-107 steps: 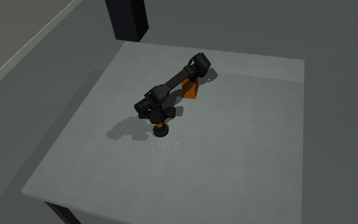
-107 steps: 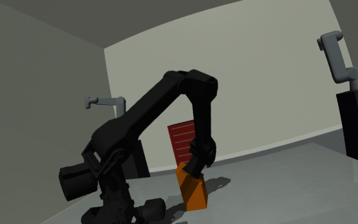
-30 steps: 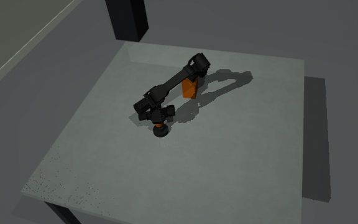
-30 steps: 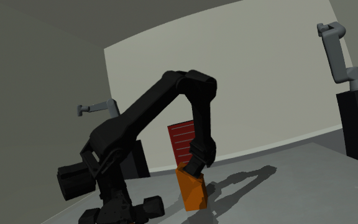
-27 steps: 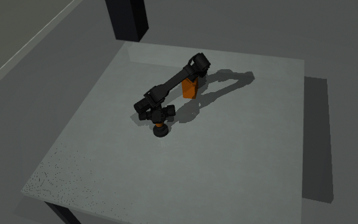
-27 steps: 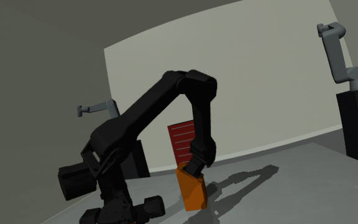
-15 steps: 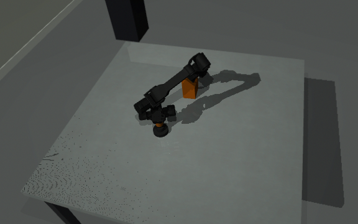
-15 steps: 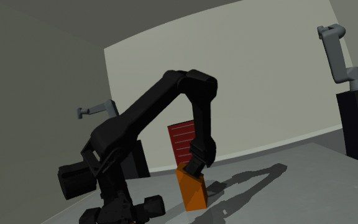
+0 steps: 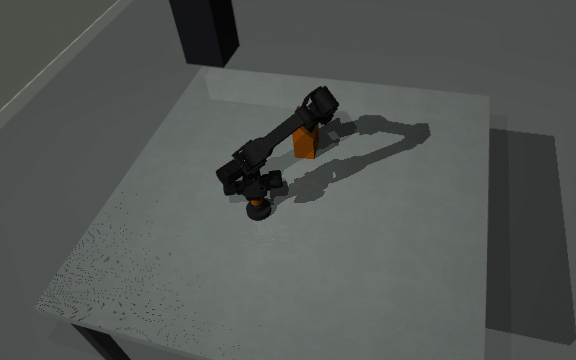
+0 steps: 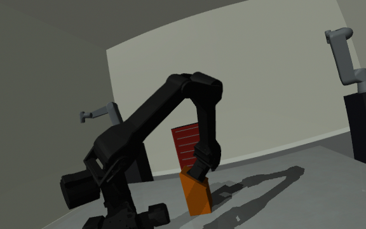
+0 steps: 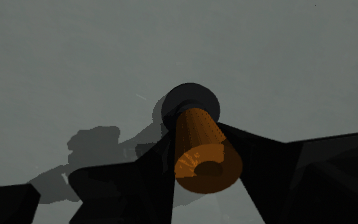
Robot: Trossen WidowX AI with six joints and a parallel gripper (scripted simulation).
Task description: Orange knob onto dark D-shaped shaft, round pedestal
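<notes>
The pedestal lies 3 cm below my gripper tip. The rest, counted from my gripper tip: orange knob (2 cm above).
</notes>
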